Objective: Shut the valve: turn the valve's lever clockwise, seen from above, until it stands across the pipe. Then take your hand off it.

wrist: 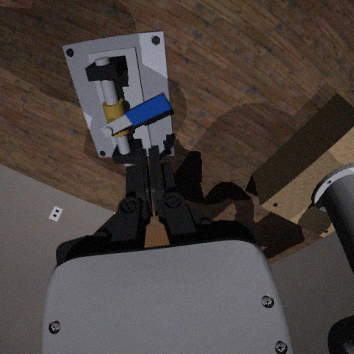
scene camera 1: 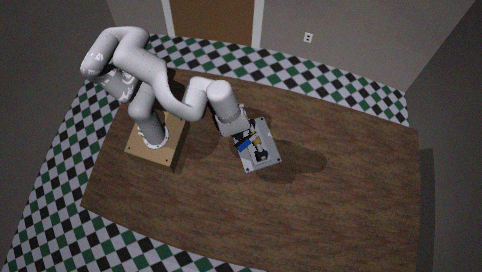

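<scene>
The valve's lever, with a blue grip (scene camera 1: 244, 145) (wrist: 150, 110), extends sideways from the brass valve body (scene camera 1: 257, 141) (wrist: 114, 111). It stands roughly across the grey pipe (wrist: 110, 92). The pipe sits between black supports on a light grey plate (scene camera 1: 270, 142) (wrist: 79, 80). My gripper (wrist: 148, 160) is shut and empty. In the wrist view its fingertips are at the plate's lower end, below the blue grip, with a visible gap between them and the grip. In the scene view the hand hides much of the fingers.
The arm's base stands on a light wooden block (scene camera 1: 150, 156) (wrist: 295, 200) to the left of the plate in the scene view. The brown wooden table (scene camera 1: 350, 200) (wrist: 240, 50) carries both. A wall and a door are beyond the table.
</scene>
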